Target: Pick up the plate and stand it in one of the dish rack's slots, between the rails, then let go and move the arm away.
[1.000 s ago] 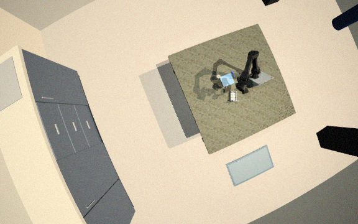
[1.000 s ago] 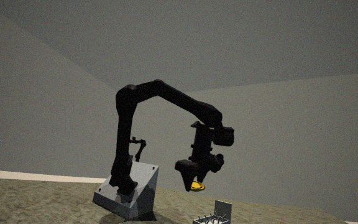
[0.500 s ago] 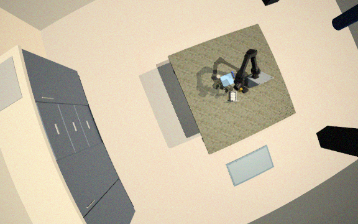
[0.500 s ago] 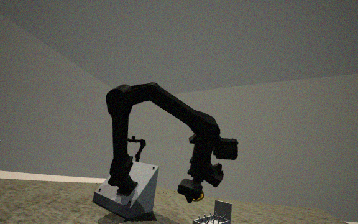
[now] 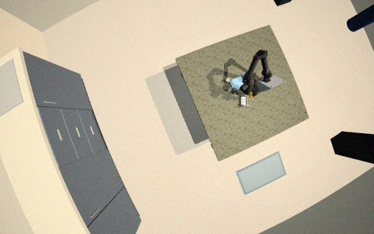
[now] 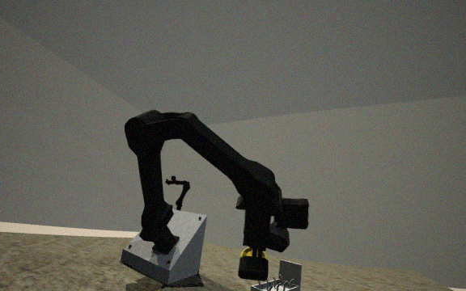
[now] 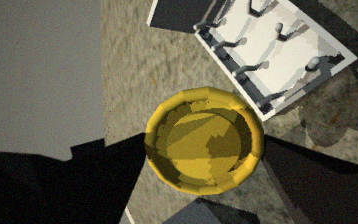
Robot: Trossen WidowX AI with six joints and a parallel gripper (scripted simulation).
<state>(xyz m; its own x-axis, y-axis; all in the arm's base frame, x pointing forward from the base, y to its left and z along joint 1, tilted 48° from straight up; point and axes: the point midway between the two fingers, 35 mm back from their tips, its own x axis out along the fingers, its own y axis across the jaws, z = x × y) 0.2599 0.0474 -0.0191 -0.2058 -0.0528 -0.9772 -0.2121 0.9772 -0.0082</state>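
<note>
Now: the dish rack 7 cm ahead of my gripper tip, 6 cm below it and 3 cm to the left of it. Round my gripper tip: blue mat (18 cm to the right, 8 cm below, 4 cm ahead); then pale object (26 cm to the right, 14 cm ahead, 6 cm below); then yellow plate (1 cm to the right, 1 cm above).
</note>
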